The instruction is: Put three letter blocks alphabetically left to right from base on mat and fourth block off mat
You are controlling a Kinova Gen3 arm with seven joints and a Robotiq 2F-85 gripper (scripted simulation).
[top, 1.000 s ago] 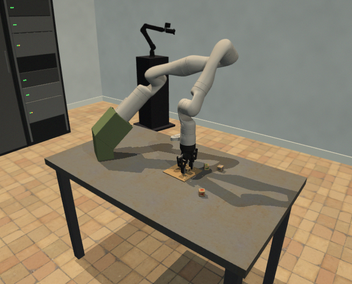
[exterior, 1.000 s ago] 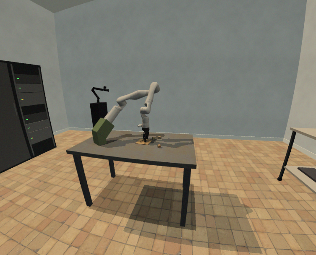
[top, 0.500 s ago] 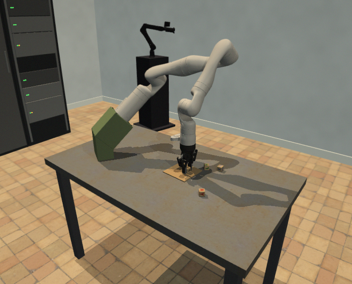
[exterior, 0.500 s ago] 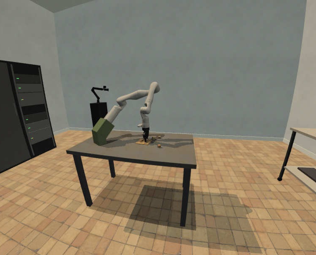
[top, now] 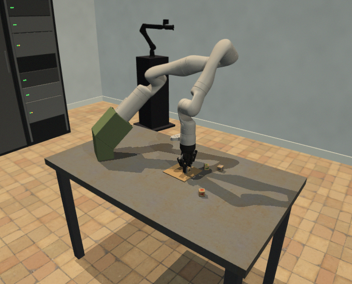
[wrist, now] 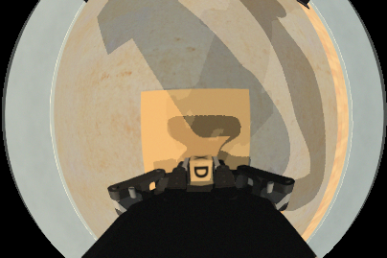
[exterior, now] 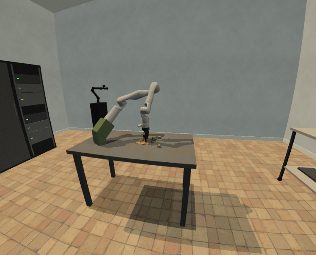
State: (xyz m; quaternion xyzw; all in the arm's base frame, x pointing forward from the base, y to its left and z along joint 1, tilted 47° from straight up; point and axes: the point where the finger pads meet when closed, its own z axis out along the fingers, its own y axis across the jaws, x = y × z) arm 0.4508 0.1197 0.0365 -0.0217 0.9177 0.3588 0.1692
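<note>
Right now my hand is 20 mm past the tan mat, 20 mm above it and 10 mm to the left of it.
</note>
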